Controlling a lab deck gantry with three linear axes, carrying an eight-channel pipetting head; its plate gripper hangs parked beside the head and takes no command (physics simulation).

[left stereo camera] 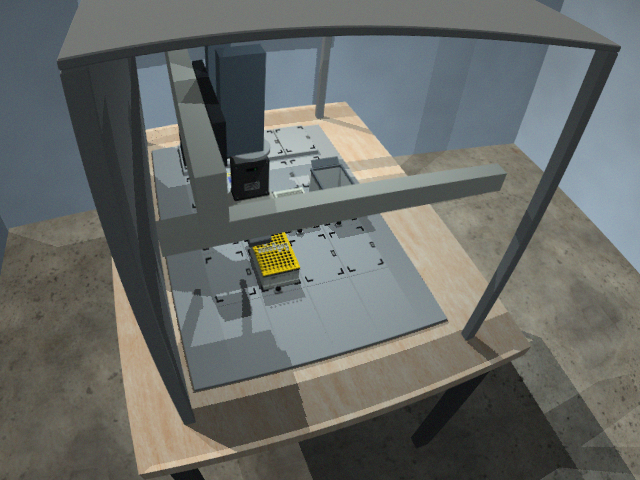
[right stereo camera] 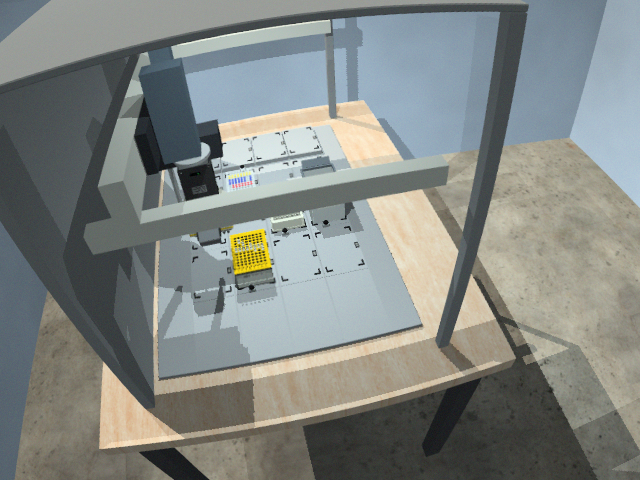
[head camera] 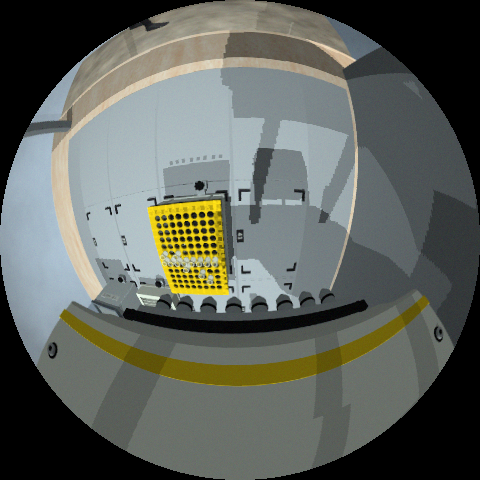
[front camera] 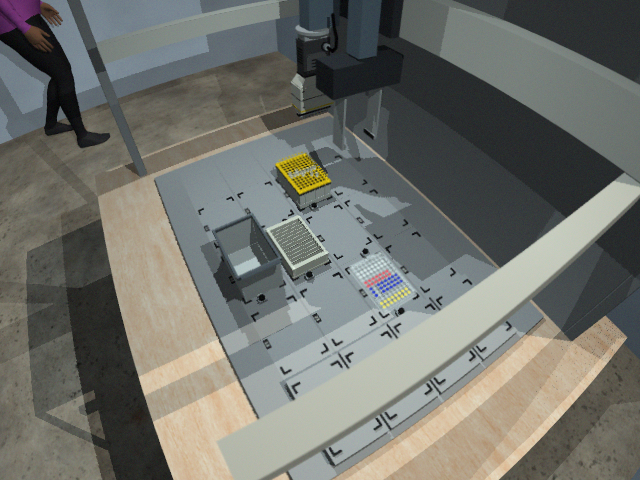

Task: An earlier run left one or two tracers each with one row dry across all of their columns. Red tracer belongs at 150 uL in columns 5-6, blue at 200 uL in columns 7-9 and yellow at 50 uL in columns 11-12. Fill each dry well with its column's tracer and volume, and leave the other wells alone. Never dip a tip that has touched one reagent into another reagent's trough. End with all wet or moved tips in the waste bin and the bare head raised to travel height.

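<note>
The pipetting head (front camera: 311, 95) (head camera: 240, 400) (left stereo camera: 250, 178) (right stereo camera: 197, 180) hangs high above the deck near the yellow tip rack (front camera: 310, 197) (head camera: 225, 287) (right stereo camera: 253, 280). Its nozzles (head camera: 233, 304) are bare. Pale tips (head camera: 187, 263) form an uneven band across the rack; many other positions look dark. The parked gripper (front camera: 355, 136) is open, its fingers apart and empty. The clear plate (front camera: 369, 264) (right stereo camera: 248, 191) shows red, blue and yellow wells; blue has a gap near the left end in the front view. Red ends short at the right. The cream trough rack (front camera: 311, 265) (right stereo camera: 287, 223) shows no readable liquid colours.
A grey open waste bin (front camera: 261, 272) (left stereo camera: 330, 178) (right stereo camera: 328, 210) stands beside the trough rack, its walls taller. Pale frame beams (left stereo camera: 361, 193) (right stereo camera: 289, 191) cross above the deck. A dark side wall (front camera: 439, 170) borders the deck. A person (front camera: 51, 67) stands beyond the table.
</note>
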